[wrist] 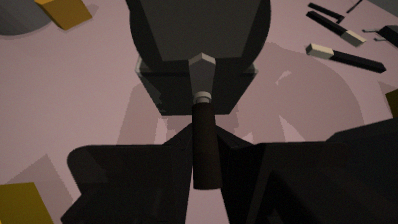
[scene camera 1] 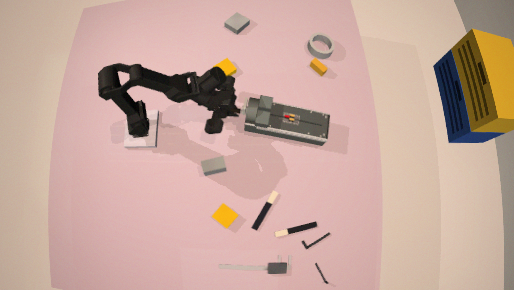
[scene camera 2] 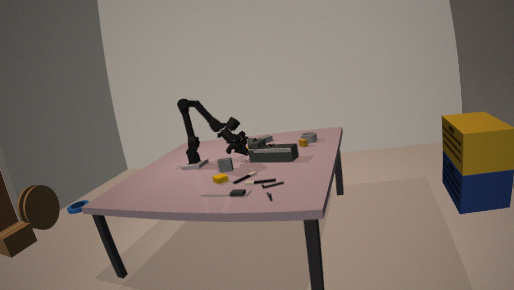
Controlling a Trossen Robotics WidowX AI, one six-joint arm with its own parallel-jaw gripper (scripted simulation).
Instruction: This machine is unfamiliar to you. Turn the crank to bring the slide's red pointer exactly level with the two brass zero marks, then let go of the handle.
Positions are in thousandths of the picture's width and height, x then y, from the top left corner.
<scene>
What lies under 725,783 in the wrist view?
The gripper.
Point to a dark crank handle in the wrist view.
521,783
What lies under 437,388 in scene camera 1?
The gripper.
</scene>
